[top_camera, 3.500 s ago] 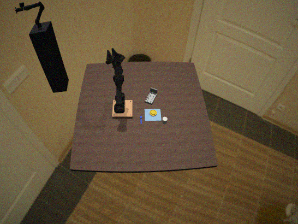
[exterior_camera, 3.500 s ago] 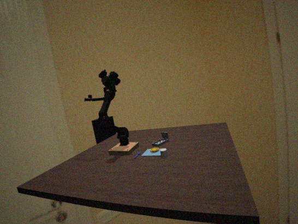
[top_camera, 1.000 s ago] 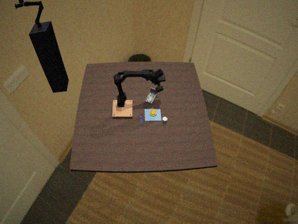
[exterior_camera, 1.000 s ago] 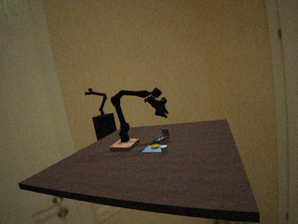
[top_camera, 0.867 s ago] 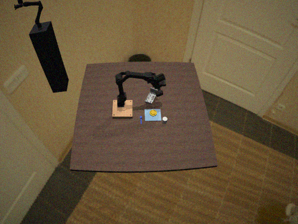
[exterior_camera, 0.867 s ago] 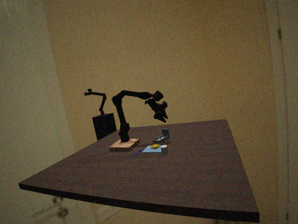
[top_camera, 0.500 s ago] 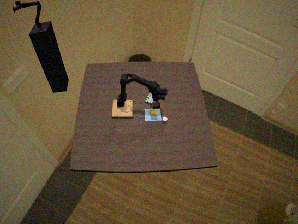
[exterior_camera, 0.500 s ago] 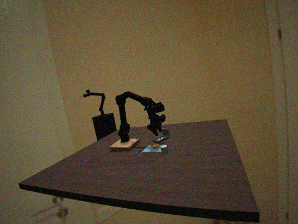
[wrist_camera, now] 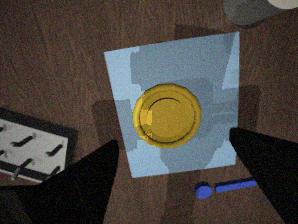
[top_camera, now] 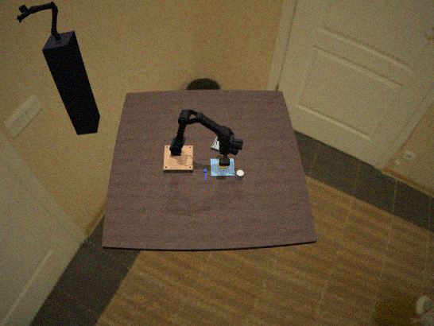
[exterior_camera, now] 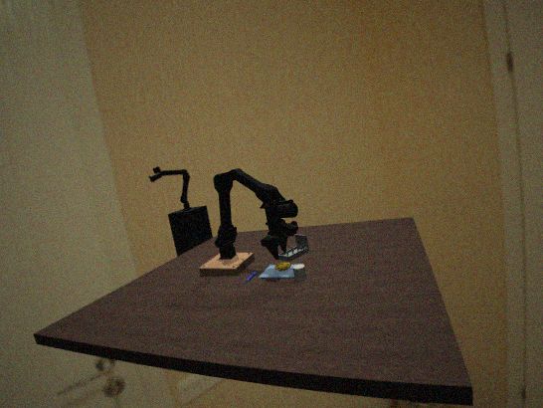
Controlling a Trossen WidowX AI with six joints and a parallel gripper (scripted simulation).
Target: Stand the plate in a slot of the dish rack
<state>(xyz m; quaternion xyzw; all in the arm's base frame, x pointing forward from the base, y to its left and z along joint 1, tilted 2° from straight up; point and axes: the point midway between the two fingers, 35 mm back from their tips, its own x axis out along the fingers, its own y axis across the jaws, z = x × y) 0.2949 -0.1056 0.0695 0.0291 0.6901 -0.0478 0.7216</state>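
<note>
My gripper tip is 50 mm above the yellow plate. Also, from my gripper tip: light blue mat 60 mm below, 10 mm to the right, 10 mm behind; white cup 100 mm to the right, 90 mm ahead, 40 mm below; grey dish rack 180 mm to the left, 40 mm below.
</note>
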